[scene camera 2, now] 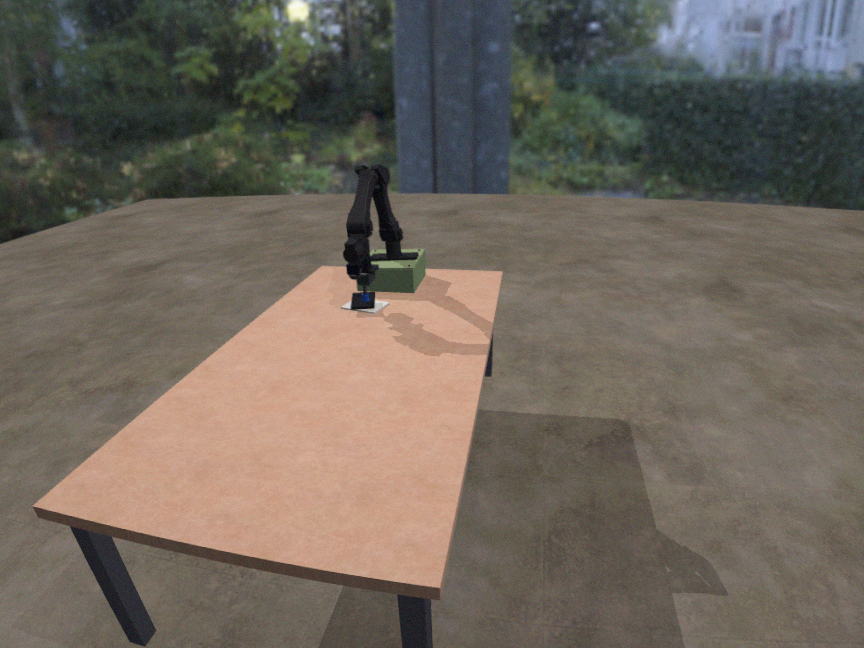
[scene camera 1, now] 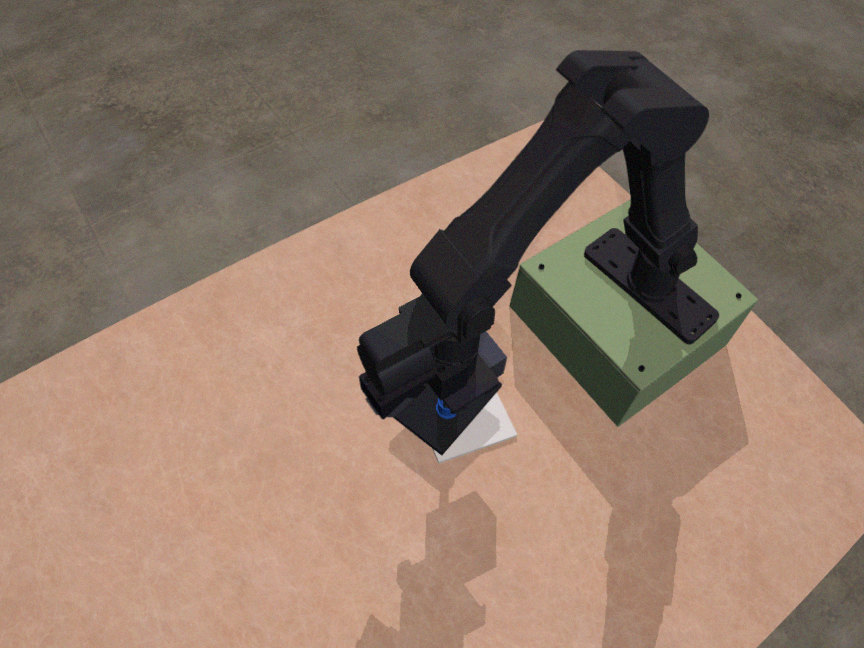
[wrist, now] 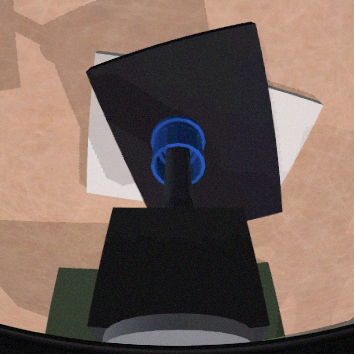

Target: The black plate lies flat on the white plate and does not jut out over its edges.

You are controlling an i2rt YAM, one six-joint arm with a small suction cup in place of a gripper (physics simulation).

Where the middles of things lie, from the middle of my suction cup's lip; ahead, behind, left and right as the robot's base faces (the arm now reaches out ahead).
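Scene:
The black plate (scene camera 1: 419, 416) is 1 cm below my suction cup, 1 cm to the right of it and 1 cm behind it. Then there is the white plate (scene camera 1: 492, 425), which I find 4 cm below my suction cup, 3 cm behind it and 1 cm to the right of it.

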